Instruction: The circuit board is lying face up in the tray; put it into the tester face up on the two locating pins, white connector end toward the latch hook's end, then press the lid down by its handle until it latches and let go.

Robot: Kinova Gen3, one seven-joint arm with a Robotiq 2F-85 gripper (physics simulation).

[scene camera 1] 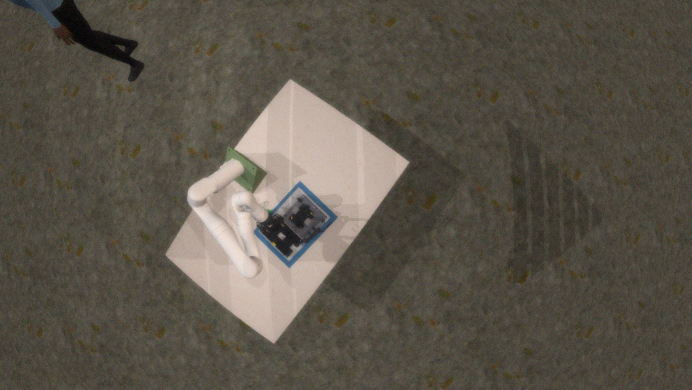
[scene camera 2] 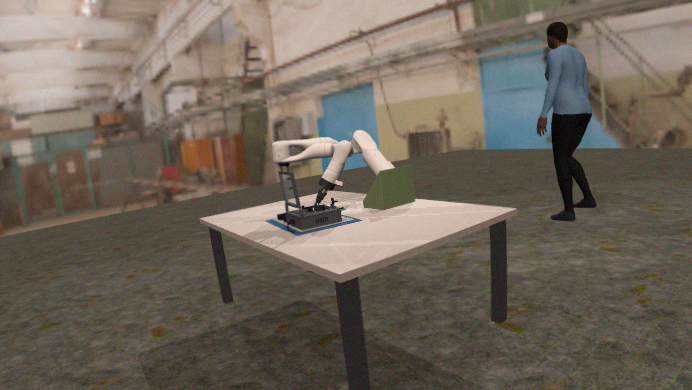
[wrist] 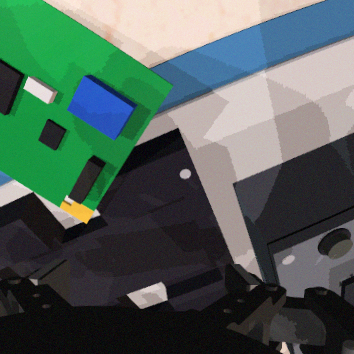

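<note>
The green circuit board is face up with its chips showing. It lies askew at the tray's edge, its yellow-tipped corner over the dark tray and the rest over the blue mat and the table top. My gripper is open and empty, low over the tray, apart from the board. The grey tester stands beside the tray. One locating pin shows in its nest. Its lid stands upright.
Tray and tester sit on the blue mat on a white table. The arm's green pedestal stands at the table's edge. A person walks on the floor beyond the table.
</note>
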